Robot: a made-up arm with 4 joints.
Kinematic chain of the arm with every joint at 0, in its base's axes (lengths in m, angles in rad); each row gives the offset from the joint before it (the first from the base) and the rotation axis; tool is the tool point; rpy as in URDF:
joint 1: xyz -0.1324 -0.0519 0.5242 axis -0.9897 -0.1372 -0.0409
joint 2: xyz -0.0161 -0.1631 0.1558 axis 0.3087 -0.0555 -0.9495
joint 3: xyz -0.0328 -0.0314 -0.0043 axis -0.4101 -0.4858 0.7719
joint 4: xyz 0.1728 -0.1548 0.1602 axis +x
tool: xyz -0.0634 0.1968 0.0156 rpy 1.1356 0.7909 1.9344
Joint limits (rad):
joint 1: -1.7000..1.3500
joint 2: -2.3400..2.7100
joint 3: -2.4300..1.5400
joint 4: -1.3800..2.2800
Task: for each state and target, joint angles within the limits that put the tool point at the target. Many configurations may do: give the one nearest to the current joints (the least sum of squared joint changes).
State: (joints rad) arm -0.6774 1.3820 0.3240 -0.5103
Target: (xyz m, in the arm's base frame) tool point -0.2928 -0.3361 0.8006
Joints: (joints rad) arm -0.0049 1.9640 -0.2151 0.1881
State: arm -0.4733 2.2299 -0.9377 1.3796
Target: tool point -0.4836 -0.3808 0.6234
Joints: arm -0.6655 1.9849 -0.6796 1.0656
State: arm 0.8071 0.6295 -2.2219 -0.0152
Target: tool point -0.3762 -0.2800 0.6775
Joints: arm 0.4601 0.7597 -2.3478 0.1058
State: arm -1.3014 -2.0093 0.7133 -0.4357
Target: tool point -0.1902 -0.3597 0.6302
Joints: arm -1.1060 -1.5863 0.2256 0.1271
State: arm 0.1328 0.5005 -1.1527 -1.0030
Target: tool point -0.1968 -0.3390 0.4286
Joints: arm -0.4985 0.1587 -0.8964 -1.3642
